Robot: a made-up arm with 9 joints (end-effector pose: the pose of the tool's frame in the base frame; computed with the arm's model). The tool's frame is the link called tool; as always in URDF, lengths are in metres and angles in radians. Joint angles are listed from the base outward.
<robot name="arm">
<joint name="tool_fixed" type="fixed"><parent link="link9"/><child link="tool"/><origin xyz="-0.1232 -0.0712 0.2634" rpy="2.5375 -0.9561 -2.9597"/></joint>
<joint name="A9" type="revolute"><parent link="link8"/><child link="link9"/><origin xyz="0.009 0.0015 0.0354" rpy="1.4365 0 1.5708"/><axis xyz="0 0 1"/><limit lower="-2.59" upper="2.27"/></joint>
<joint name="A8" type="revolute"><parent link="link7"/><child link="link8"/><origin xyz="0.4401 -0.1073 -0.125" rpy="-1.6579 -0.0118 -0.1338"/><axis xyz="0 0 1"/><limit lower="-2.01" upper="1.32"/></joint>
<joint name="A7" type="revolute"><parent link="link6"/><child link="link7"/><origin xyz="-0.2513 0.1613 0.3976" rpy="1.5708 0 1.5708"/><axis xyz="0 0 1"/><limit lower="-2.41" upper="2.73"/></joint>
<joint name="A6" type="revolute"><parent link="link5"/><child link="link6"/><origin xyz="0.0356 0.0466 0.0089" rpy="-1.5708 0 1.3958"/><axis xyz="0 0 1"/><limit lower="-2.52" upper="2.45"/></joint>
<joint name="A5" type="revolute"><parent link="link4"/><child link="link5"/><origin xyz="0.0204 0.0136 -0.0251" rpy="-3.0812 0.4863 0.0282"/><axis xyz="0 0 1"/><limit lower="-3.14" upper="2.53"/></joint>
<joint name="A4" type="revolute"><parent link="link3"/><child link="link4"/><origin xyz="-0.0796 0.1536 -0.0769" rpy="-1.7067 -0.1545 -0.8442"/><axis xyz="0 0 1"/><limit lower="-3.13" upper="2.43"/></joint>
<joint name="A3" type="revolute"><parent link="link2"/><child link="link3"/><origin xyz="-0.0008 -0.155 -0.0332" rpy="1.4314 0 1.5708"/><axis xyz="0 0 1"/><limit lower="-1.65" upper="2.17"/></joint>
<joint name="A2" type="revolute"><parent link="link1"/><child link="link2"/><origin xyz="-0.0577 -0.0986 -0.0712" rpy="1.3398 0.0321 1.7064"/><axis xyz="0 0 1"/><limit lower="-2.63" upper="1.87"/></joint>
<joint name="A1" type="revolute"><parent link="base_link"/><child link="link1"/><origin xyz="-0.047 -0.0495 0.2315" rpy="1.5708 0 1.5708"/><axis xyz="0 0 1"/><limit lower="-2.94" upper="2.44"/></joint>
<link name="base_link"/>
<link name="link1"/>
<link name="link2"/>
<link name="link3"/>
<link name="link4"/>
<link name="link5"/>
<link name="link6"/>
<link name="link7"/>
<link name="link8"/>
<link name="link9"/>
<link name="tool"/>
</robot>
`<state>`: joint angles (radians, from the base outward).
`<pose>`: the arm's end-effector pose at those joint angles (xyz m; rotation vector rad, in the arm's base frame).
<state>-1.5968 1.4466 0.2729 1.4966 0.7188 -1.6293 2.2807 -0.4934 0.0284</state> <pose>0.1568 0.5037 -0.5275 0.0071 -0.3925 1.1975</pose>
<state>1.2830 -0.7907 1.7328 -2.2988 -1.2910 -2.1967 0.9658 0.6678 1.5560</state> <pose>-0.9261 0.3635 -1.0547 0.2551 1.7409 -1.6179</pose>
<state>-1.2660 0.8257 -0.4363 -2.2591 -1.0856 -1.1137 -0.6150 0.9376 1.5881</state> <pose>0.3638 0.0093 -0.3853 -0.2642 -0.1308 -0.2968</pose>
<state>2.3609 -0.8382 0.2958 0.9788 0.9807 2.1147 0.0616 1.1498 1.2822</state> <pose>-1.0056 0.6112 0.8422 0.2090 2.1925 1.1048</pose>
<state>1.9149 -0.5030 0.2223 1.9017 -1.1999 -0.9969 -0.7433 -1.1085 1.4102</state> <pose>-0.0846 0.6693 0.7023 -0.3867 -2.1753 1.8203</pose>
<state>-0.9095 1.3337 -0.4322 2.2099 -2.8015 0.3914 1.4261 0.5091 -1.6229</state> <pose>-1.3689 0.1555 0.5368 1.1380 0.4543 2.5415</pose>
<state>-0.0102 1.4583 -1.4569 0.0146 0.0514 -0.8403 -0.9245 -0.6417 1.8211</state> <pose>-0.0626 -0.6470 0.2432 -0.4768 -1.1991 -0.6826</pose>
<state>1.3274 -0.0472 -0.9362 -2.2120 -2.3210 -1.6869 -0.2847 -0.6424 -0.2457</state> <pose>-0.3295 -0.5938 0.5204 -0.2168 -1.0351 -2.9017</pose>
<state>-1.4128 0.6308 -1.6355 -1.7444 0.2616 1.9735 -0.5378 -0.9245 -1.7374</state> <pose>-0.7683 0.1603 0.3085 -0.3490 -2.0761 0.1125</pose>
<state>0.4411 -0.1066 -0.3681 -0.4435 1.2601 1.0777 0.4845 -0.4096 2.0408</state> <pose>-0.3209 -0.5736 -0.7362 0.4168 -0.0450 -1.3493</pose>
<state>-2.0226 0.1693 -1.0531 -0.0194 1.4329 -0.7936 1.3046 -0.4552 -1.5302</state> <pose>-0.0097 -1.1174 0.8359 0.8873 -0.9993 -1.7817</pose>
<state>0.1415 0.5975 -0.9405 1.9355 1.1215 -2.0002 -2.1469 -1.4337 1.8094</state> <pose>-0.2512 0.1836 -0.0892 1.4003 1.8243 1.7683</pose>
